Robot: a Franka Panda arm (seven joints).
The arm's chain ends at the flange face. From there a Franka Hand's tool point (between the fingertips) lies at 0.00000 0.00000 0.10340 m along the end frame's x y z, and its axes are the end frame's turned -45 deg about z.
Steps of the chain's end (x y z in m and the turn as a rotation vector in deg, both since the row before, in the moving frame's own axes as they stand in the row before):
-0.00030, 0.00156, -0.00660, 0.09, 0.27, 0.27
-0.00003, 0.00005, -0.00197, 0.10, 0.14, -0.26
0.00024, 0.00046, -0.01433, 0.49, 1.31, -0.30
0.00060, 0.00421, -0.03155, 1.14, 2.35, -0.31
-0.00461, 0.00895, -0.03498, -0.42, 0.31, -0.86
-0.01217, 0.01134, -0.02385, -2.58, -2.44, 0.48
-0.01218, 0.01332, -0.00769, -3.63, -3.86, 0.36
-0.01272, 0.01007, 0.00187, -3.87, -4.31, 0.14
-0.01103, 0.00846, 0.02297, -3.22, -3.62, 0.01
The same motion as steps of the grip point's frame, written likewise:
-0.00086, 0.00112, -0.00660, -0.13, 0.25, 0.27
0.00025, 0.00006, -0.00197, -0.03, 0.17, -0.26
0.00214, 0.00154, -0.01436, -0.58, 1.27, -0.30
0.00190, 0.00493, -0.03166, -0.86, 2.47, -0.31
-0.00972, 0.00400, -0.03498, -0.52, -0.08, -0.86
-0.02303, -0.00044, -0.02405, -0.10, -3.55, 0.48
-0.02757, 0.00048, -0.00813, 0.16, -5.30, 0.36
-0.02653, -0.00245, 0.00134, 0.31, -5.78, 0.14
-0.02250, -0.00233, 0.02260, 0.28, -4.84, 0.01

